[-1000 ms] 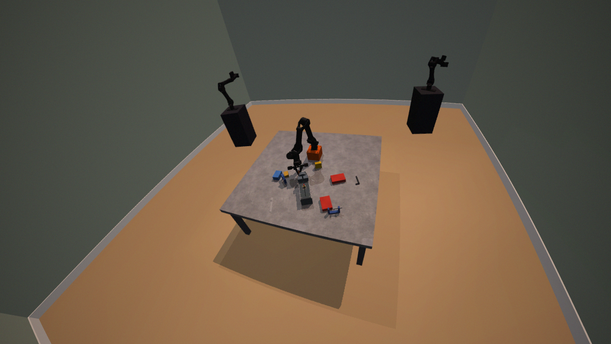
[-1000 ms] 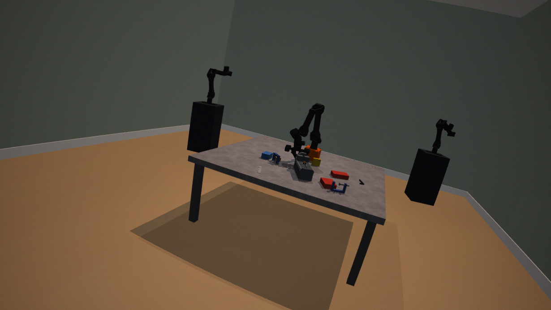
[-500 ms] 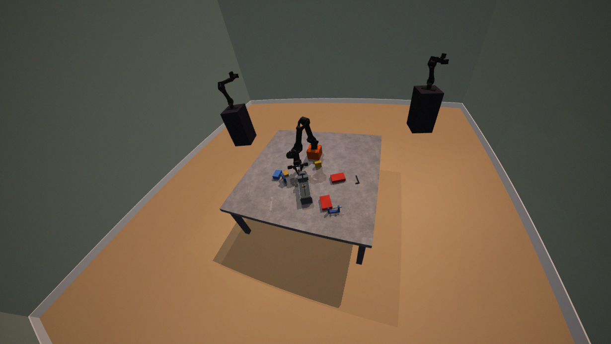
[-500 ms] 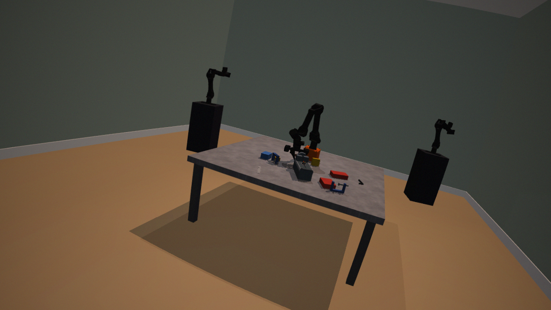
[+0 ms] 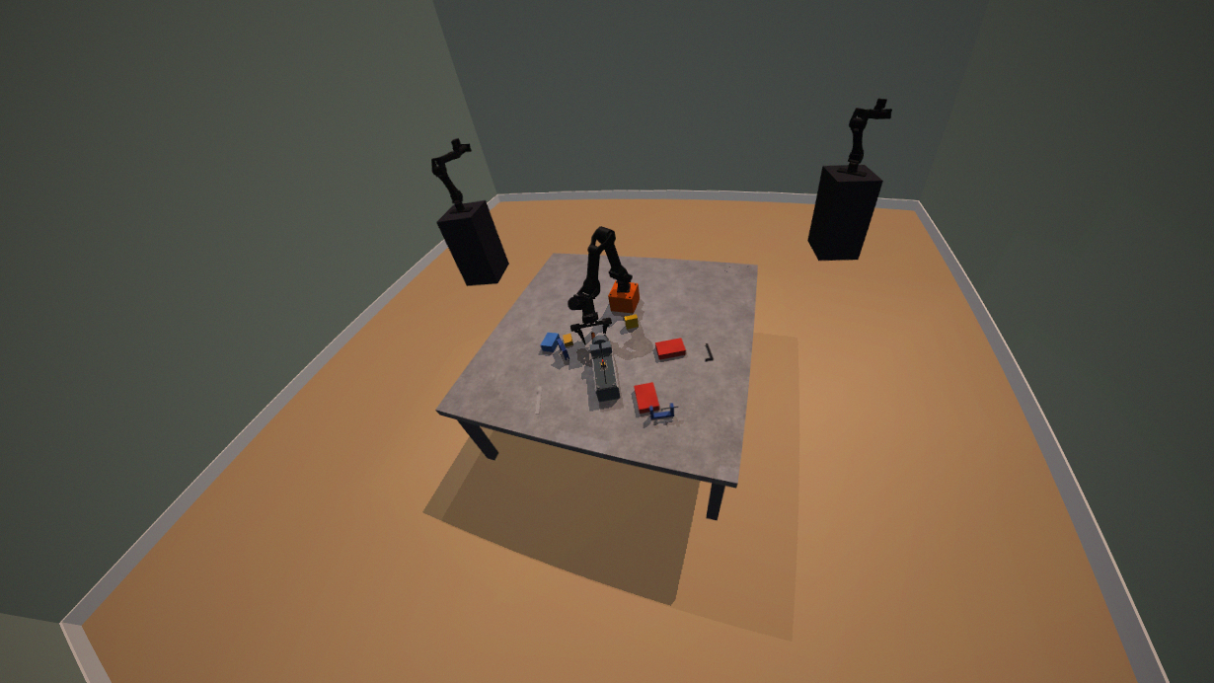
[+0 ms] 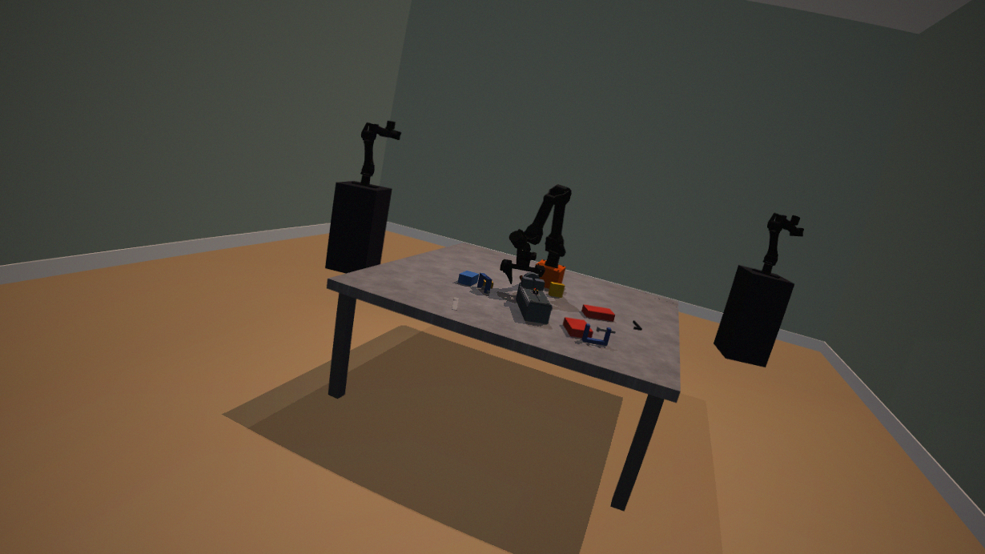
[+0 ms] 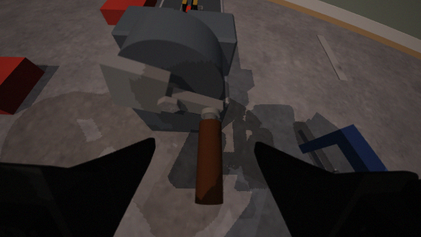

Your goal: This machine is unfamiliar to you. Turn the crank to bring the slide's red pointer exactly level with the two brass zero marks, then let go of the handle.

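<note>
My gripper tip is 20 mm below the brown crank handle and 20 mm past it. The rest, counted from my gripper tip: yellow cube 170 mm behind, 150 mm to the left, 30 mm below; then red pointer 140 mm ahead, 60 mm to the left, 30 mm above; then blue block 230 mm to the right, 50 mm behind, 30 mm below.
</note>
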